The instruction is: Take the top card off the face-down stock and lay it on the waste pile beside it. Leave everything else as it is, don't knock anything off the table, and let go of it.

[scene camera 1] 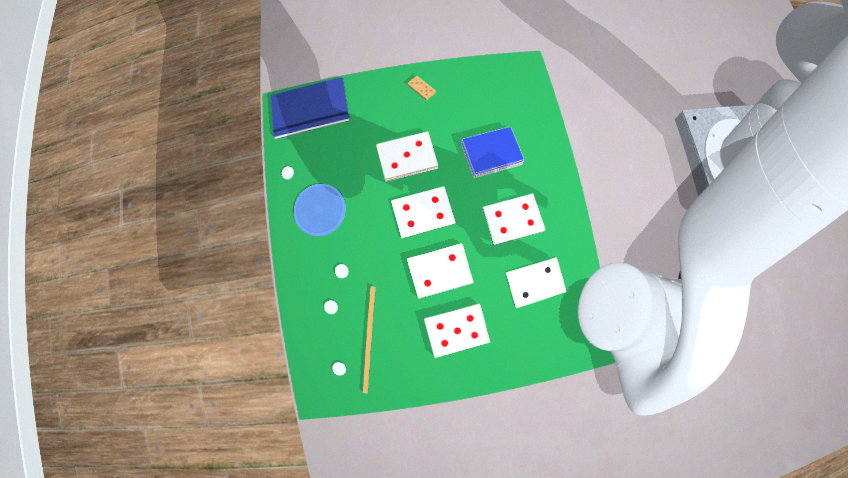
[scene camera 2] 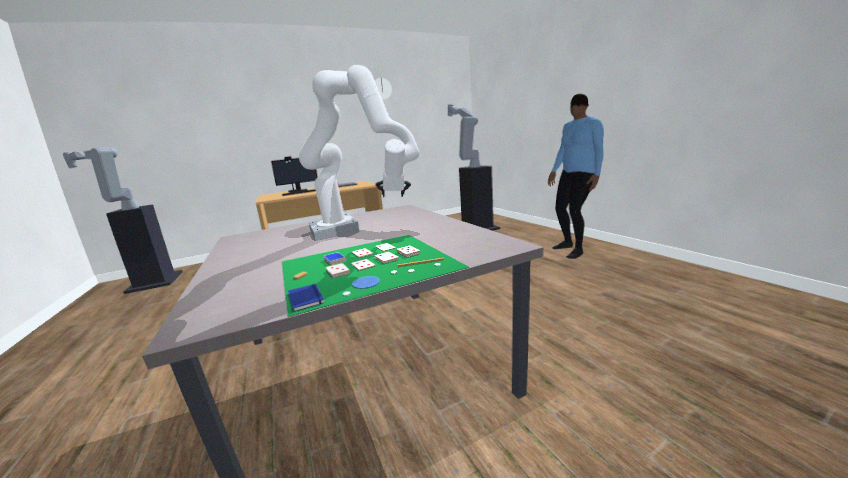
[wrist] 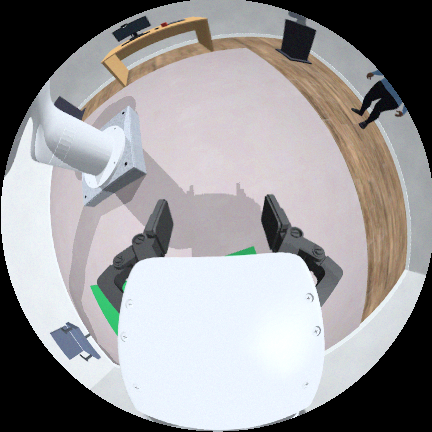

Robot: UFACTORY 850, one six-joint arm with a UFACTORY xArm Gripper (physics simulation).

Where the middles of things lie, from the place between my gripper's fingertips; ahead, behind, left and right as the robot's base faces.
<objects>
Now: hand 20 cm short of the two-black-dot card point(scene camera 1: 543, 280), 12 cm to the left of it and 20 cm above it. Also, from my hand: green mat point(scene camera 1: 542, 341): 36 cm ahead, 25 cm to the right, 21 cm below.
</objects>
